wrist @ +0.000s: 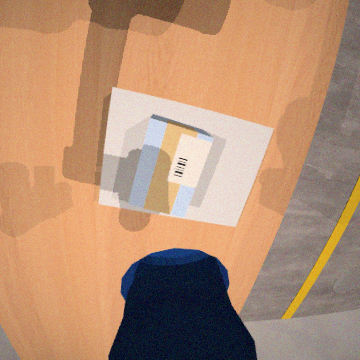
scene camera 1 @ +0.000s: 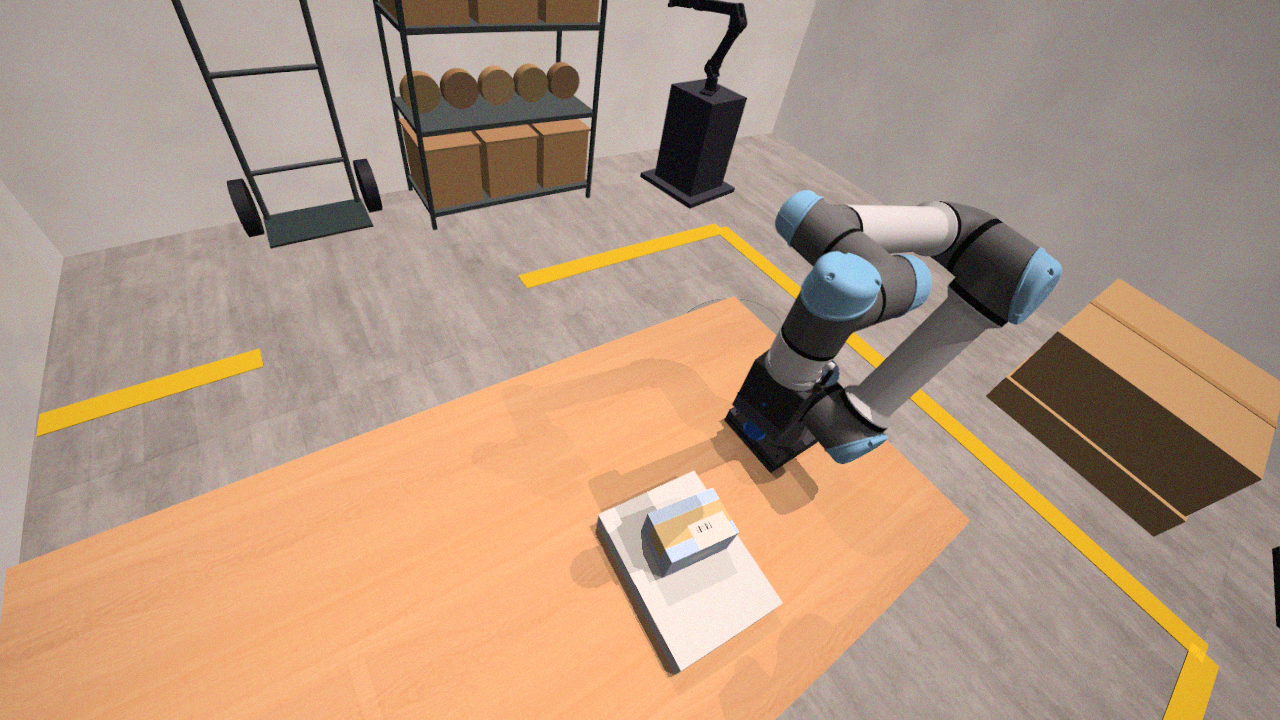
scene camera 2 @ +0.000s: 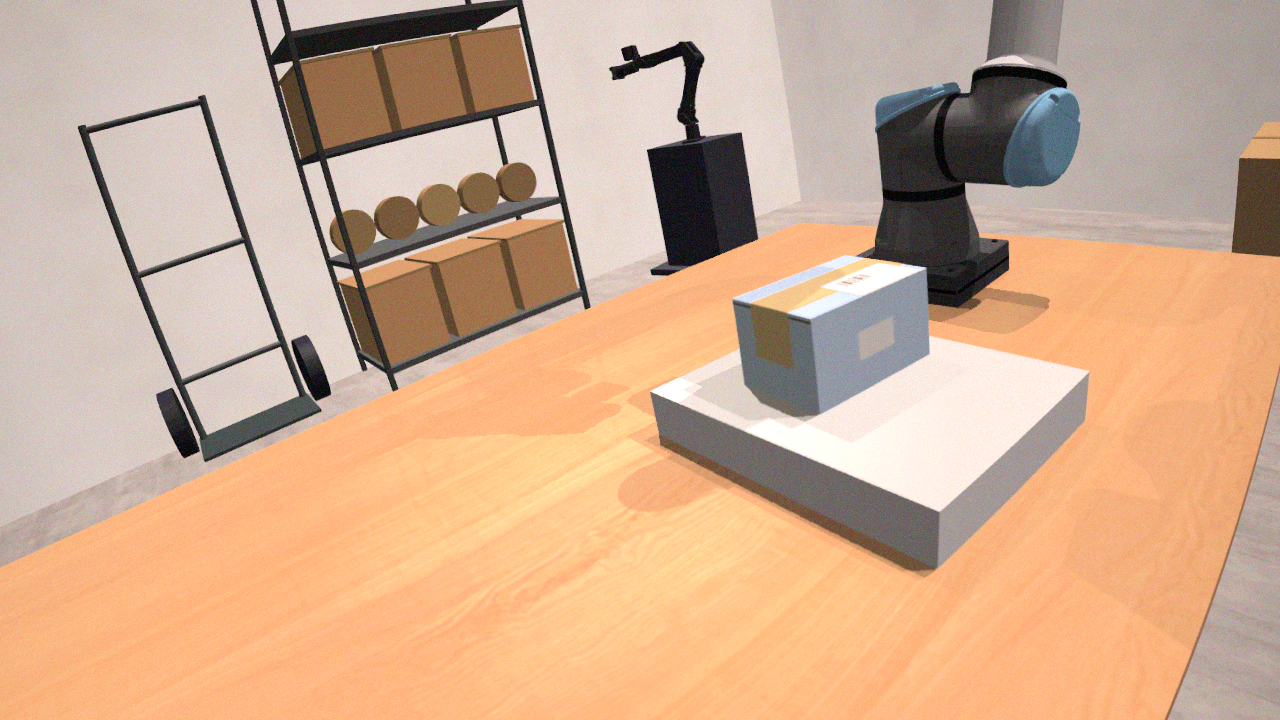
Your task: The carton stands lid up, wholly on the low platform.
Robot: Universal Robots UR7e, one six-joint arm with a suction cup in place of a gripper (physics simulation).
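Frame: origin at the arm's base, x ahead, y left, z up, level; centimetres.
Seen in the pictures: hand, its tool point: point(wrist: 175, 289) point(scene camera 1: 754, 430); arm's base, origin of its link: point(scene camera 2: 927, 250).
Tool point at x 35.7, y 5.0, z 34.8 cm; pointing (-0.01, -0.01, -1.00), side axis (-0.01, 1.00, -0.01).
Note:
Offsets run from my tool point to a thing's top centre. Level surfaces: height alone.
The light blue carton {dx +5.5, dy +0.3, dz -26.1 cm} point(scene camera 1: 669, 522) point(scene camera 2: 863, 335) point(wrist: 155, 130) stands upright on the low white platform {dx +7.4, dy +3.5, dz -34.6 cm} point(scene camera 1: 707, 631) point(scene camera 2: 948, 447) point(wrist: 242, 155). Its top, with tan tape and a white barcode label, faces up. Platform surface shows around its visible base, and no part of the base overhangs in the scene views. The carton's far side is hidden in scene camera 2. My gripper, a blue suction cup point(scene camera 1: 754, 432) point(wrist: 175, 257), is open, holds nothing and hangs high, apart from the carton. The cup does not show in scene camera 2.
The wooden table {dz -39.4 cm} point(scene camera 1: 358, 537) point(scene camera 2: 447, 555) point(wrist: 45, 280) carries the platform. My arm's base point(scene camera 2: 962, 268) stands behind the platform. A large cardboard box point(scene camera 1: 1154, 402), a shelf rack point(scene camera 1: 496, 114) and a hand truck point(scene camera 1: 317, 223) stand on the floor beyond the table.

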